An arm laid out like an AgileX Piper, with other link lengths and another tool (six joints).
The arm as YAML. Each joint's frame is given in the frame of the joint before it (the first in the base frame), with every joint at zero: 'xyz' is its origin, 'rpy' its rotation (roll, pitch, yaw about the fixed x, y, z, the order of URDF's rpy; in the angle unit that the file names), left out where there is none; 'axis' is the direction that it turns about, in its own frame. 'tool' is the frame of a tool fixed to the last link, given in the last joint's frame.
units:
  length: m
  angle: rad
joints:
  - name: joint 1
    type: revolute
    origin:
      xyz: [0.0, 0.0, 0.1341]
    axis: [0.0, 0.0, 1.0]
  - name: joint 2
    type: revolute
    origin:
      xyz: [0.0, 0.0, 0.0]
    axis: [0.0, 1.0, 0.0]
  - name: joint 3
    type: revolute
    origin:
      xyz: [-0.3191, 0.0, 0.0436]
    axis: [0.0, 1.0, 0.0]
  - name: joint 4
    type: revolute
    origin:
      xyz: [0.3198, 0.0, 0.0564]
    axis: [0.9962, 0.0, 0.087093]
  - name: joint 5
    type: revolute
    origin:
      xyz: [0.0, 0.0, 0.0]
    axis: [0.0, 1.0, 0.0]
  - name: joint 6
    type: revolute
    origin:
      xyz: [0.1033, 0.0, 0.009]
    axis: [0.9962, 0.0, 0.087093]
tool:
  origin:
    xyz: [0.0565, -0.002, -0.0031]
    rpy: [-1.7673, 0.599, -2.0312]
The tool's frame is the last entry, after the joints.
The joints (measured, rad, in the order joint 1, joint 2, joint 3, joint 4, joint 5, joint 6), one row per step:
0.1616 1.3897 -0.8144 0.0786 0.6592 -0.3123
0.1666 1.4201 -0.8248 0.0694 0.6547 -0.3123
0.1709 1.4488 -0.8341 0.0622 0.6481 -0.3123
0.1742 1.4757 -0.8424 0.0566 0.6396 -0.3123
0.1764 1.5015 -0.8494 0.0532 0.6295 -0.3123
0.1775 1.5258 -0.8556 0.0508 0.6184 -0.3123
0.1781 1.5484 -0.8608 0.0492 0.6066 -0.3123
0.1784 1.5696 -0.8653 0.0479 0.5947 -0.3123
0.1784 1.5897 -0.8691 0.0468 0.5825 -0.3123
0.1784 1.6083 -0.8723 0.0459 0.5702 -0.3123
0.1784 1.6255 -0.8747 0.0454 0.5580 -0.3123
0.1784 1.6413 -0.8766 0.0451 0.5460 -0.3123
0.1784 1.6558 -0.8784 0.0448 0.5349 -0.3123
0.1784 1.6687 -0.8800 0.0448 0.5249 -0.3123
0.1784 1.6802 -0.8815 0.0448 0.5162 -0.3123
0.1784 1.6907 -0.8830 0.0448 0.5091 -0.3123
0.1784 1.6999 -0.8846 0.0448 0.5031 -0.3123
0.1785 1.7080 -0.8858 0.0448 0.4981 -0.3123
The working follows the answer.
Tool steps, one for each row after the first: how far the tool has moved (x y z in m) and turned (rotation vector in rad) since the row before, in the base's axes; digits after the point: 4 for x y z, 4 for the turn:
0.0047 0.0015 -0.0066 -0.0107 0.0140 0.0091
0.0045 0.0015 -0.0065 -0.0085 0.0115 0.0075
0.0043 0.0013 -0.0062 -0.0067 0.0091 0.0057
0.0041 0.0011 -0.0064 -0.0047 0.0080 0.0035
0.0039 0.0008 -0.0062 -0.0035 0.0065 0.0019
0.0036 0.0006 -0.0060 -0.0026 0.0052 0.0010
0.0033 0.0005 -0.0058 -0.0022 0.0045 0.0006
0.0031 0.0004 -0.0057 -0.0019 0.0038 0.0002
0.0028 0.0003 -0.0054 -0.0016 0.0029 0.0001
0.0024 0.0003 -0.0052 -0.0012 0.0024 -0.0001
0.0022 0.0003 -0.0049 -0.0009 0.0018 -0.0002
0.0020 0.0003 -0.0045 -0.0008 0.0015 -0.0002
0.0017 0.0003 -0.0040 -0.0005 0.0012 -0.0003
0.0015 0.0002 -0.0036 -0.0005 0.0012 -0.0003
0.0013 0.0002 -0.0033 -0.0005 0.0018 -0.0002
0.0011 0.0002 -0.0028 -0.0005 0.0015 -0.0002
0.0009 0.0002 -0.0026 -0.0005 0.0018 -0.0001

Tool pose at each row, in the base's axes (x y z in m, rotation vector in rad; rounded; the steps above come from the unrounded poses):
0.3385 0.0590 0.1806 -1.8096 2.4062 -0.6584
0.3432 0.0605 0.1741 -1.8342 2.4064 -0.6612
0.3477 0.0620 0.1676 -1.8545 2.4063 -0.6632
0.3520 0.0633 0.1614 -1.8703 2.4064 -0.6648
0.3561 0.0644 0.1550 -1.8821 2.4079 -0.6645
0.3600 0.0652 0.1488 -1.8907 2.4101 -0.6640
0.3636 0.0659 0.1429 -1.8969 2.4124 -0.6634
0.3670 0.0664 0.1371 1.8985 -2.4104 0.6616
0.3700 0.0667 0.1314 1.8975 -2.4065 0.6595
0.3728 0.0671 0.1260 1.8966 -2.4034 0.6580
0.3752 0.0674 0.1208 1.8957 -2.4012 0.6566
0.3774 0.0677 0.1160 1.8948 -2.3996 0.6555
0.3794 0.0680 0.1115 1.8940 -2.3982 0.6548
0.3812 0.0682 0.1075 1.8932 -2.3973 0.6539
0.3826 0.0684 0.1039 1.8925 -2.3965 0.6531
0.3839 0.0686 0.1006 1.8917 -2.3951 0.6516
0.3850 0.0688 0.0978 1.8910 -2.3940 0.6504
0.3859 0.0689 0.0952 1.8905 -2.3926 0.6489

